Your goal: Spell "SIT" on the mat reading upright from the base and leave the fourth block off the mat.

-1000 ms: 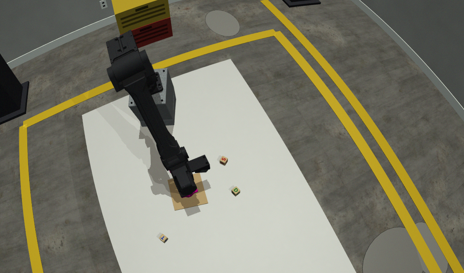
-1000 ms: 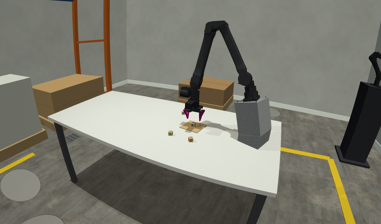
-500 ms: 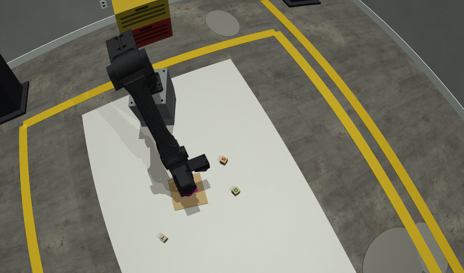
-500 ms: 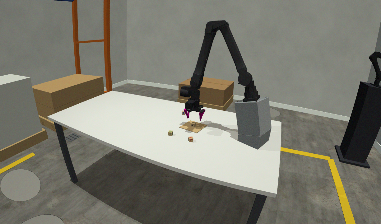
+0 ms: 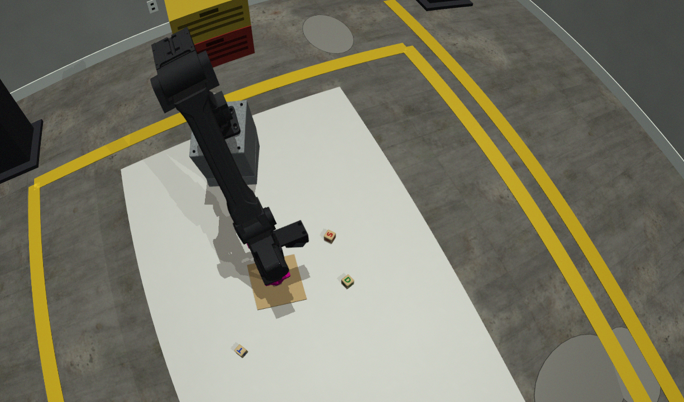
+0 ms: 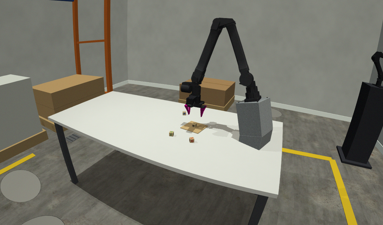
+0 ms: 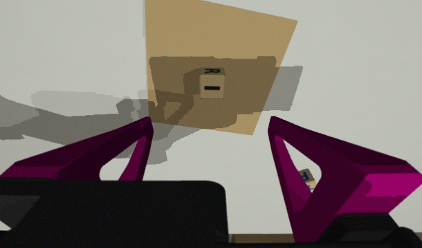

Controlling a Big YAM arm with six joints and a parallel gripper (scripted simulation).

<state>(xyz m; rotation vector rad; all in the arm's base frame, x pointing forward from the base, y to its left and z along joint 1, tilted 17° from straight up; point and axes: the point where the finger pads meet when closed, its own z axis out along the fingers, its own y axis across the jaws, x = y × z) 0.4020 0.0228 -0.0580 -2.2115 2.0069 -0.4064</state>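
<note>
Right now the S block is 19 cm to the left of my hand, 8 cm below it and 8 cm behind it. The rest, counted from my hand: I block (8 cm below); D block (18 cm to the left, 8 cm below, 7 cm ahead); tan mat (9 cm below).
</note>
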